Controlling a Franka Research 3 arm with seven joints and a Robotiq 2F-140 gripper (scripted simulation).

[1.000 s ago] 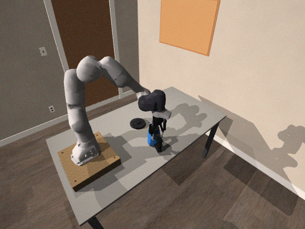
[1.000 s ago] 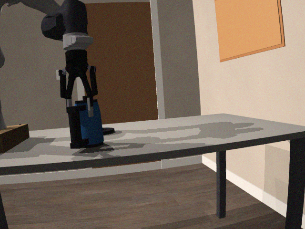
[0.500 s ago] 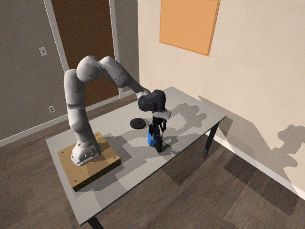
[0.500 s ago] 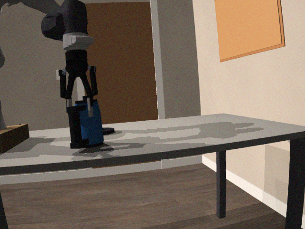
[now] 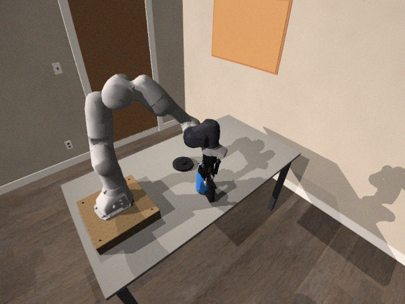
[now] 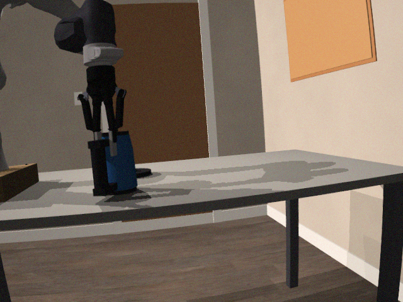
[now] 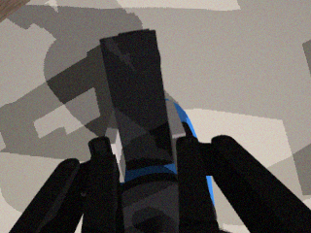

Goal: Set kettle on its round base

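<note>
The blue kettle lies 50 mm below my hand, 20 mm to the left of it and 10 mm ahead of it. Also, from my hand: round black base: 320 mm to the left, 130 mm below, 100 mm ahead.
</note>
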